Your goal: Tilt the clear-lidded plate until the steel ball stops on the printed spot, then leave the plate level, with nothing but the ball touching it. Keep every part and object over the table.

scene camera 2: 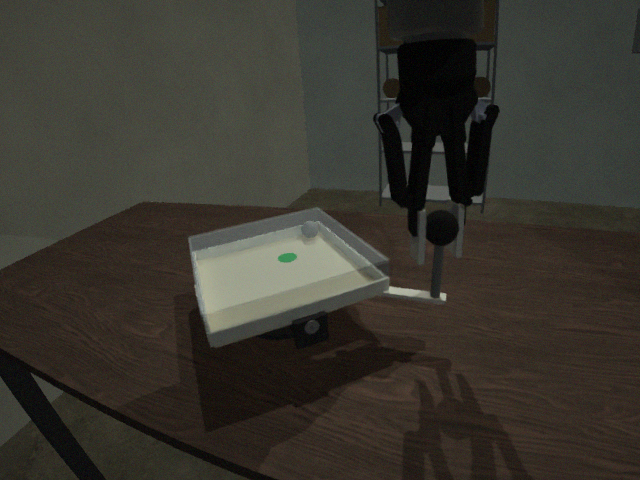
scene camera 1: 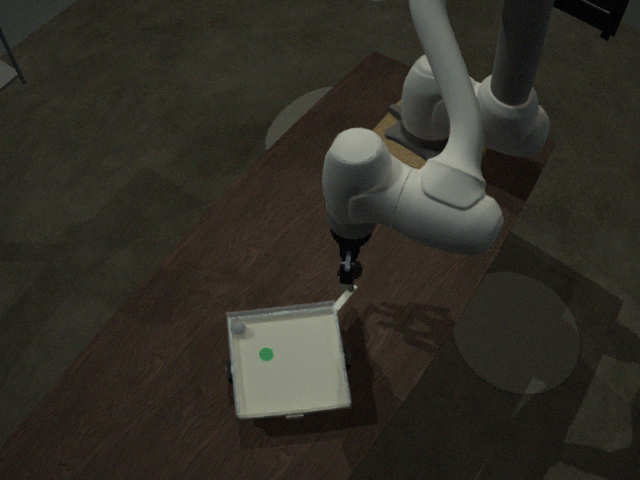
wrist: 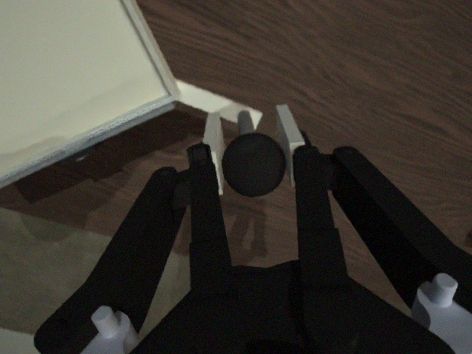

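Note:
The clear-lidded plate (scene camera 1: 299,372) (scene camera 2: 242,289) (wrist: 65,65) is tilted. The grey steel ball (scene camera 1: 238,327) (scene camera 2: 309,229) is in its top left corner in scene camera 1, its back corner in scene camera 2, away from the green printed spot (scene camera 1: 266,354) (scene camera 2: 287,257). The ball does not show in the wrist view. A pale lever (scene camera 1: 345,299) (scene camera 2: 413,293) (wrist: 210,100) sticks out from another corner and carries a grey post (scene camera 2: 437,271) (wrist: 245,122) with a black knob (scene camera 2: 442,227) (wrist: 254,165). My gripper (scene camera 1: 347,285) (scene camera 2: 439,253) (wrist: 249,126) is shut on the knob, one pad on each side.
The plate stands on a dark pivot mount with a black bracket (scene camera 2: 310,329) over the brown wooden table (scene camera 1: 206,279) (scene camera 2: 516,310) (wrist: 350,60). The table's long edges run on both sides of the plate. A shelf unit (scene camera 2: 378,155) stands behind, beyond the table.

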